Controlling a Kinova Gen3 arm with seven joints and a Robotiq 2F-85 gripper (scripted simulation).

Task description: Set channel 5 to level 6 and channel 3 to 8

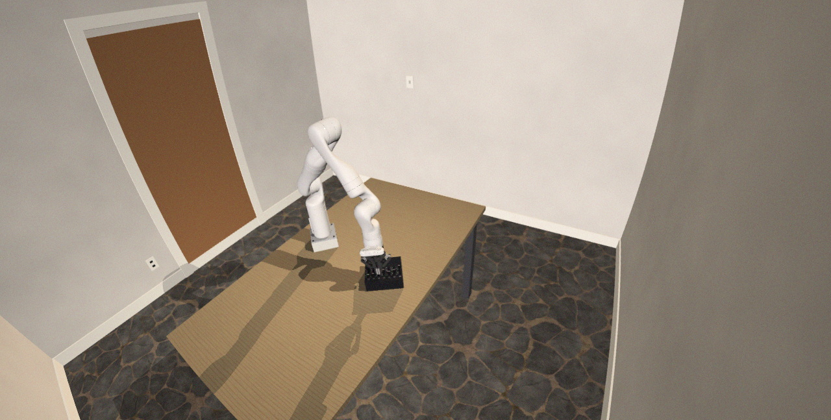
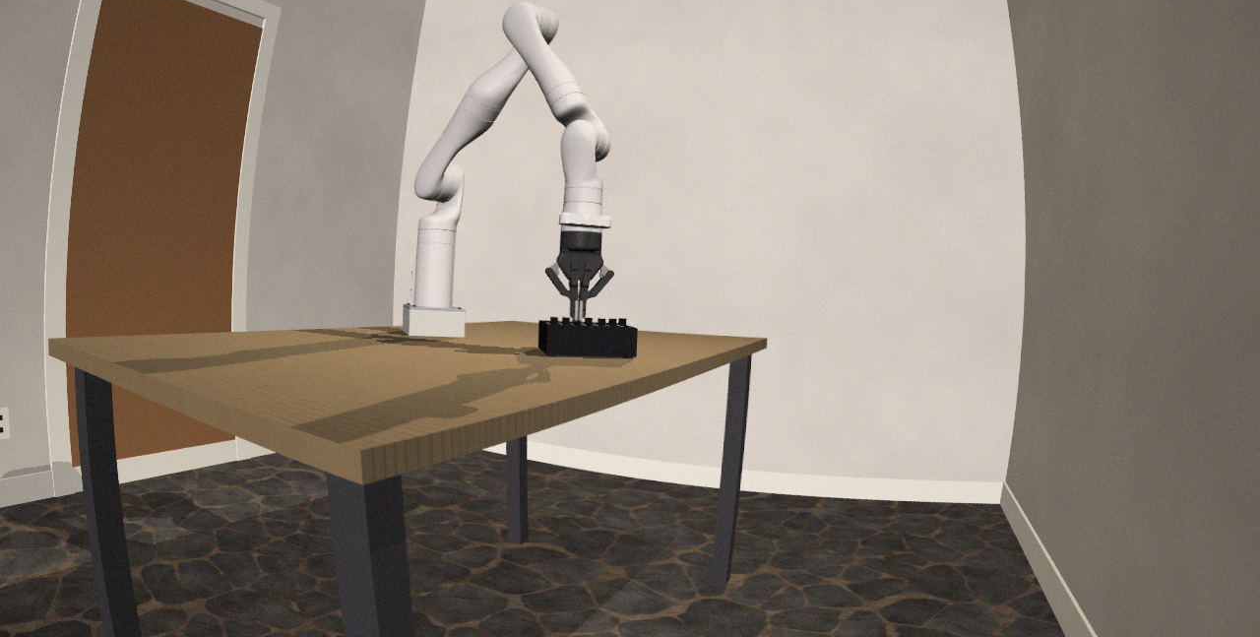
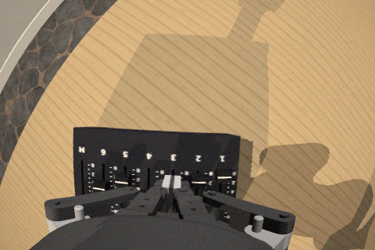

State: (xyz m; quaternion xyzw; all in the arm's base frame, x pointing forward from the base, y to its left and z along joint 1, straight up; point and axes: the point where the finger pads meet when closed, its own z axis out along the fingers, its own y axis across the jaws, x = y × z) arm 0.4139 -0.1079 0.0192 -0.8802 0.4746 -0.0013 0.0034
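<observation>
The channel 4 fader cap lies 1 cm ahead of my hand, 2 cm to the left of it and 1 cm below it. The rest, counted from my hand: M fader cap: 6 cm ahead, 7 cm to the left, 1 cm below; channel 5 fader cap: 4 cm ahead, 2 cm to the left, 1 cm below; channel 3 fader cap: 1 cm behind, 1 cm to the left, 1 cm below.
</observation>
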